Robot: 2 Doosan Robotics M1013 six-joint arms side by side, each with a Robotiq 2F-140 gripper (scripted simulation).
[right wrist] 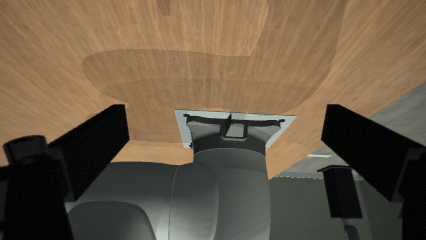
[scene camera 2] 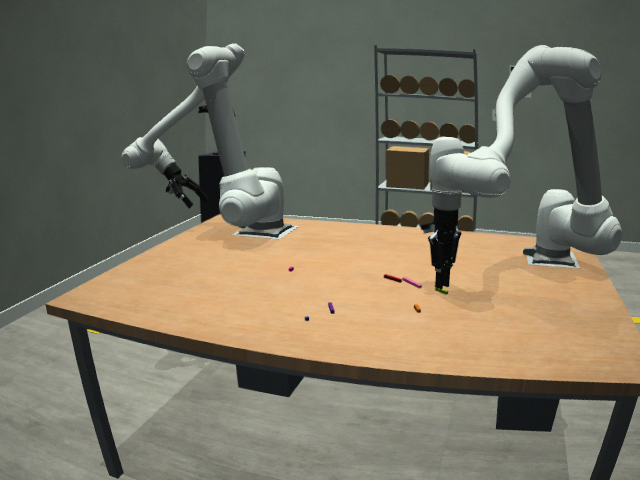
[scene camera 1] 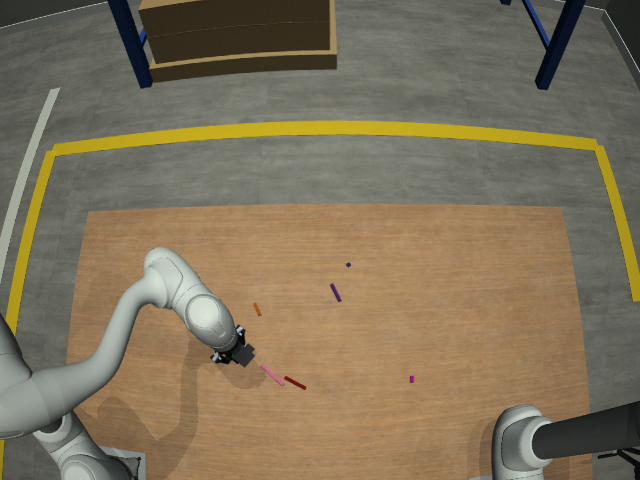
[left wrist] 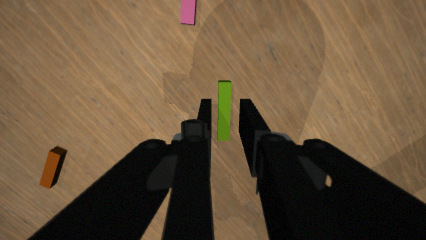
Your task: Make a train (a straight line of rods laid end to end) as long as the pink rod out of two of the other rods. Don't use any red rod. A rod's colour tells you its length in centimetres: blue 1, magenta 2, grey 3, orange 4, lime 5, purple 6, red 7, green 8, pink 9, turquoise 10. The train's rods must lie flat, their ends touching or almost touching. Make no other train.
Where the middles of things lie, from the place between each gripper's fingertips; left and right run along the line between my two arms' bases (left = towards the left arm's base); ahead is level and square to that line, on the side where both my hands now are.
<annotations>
Now: left hand [scene camera 2: 441, 286] 4 cm above the lime rod [left wrist: 224, 86].
Now: right hand [scene camera 2: 198, 203] 1160 mm to the right of the lime rod, 440 mm short of it and 120 mm above it.
</annotations>
